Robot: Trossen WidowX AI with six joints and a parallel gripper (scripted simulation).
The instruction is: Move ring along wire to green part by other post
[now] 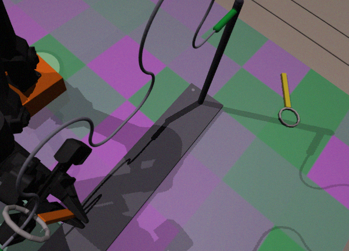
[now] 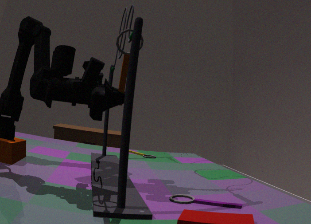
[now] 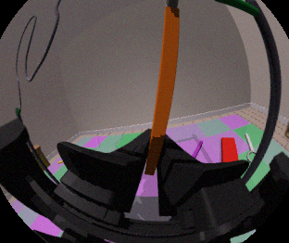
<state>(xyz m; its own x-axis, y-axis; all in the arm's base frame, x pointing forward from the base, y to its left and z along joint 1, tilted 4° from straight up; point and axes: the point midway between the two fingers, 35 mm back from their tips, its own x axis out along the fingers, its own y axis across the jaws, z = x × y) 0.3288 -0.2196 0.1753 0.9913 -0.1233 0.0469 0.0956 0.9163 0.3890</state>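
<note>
Right now my gripper tip is 8 cm below the orange-handled ring, 3 cm past it and 2 cm to the left of it. From my gripper tip the other things lie so: red block 26 cm to the right, 22 cm below, 10 cm ahead; purple-handled ring 23 cm below, 15 cm ahead, 12 cm to the right; yellow-handled ring 57 cm to the left, 25 cm ahead, 23 cm below.
</note>
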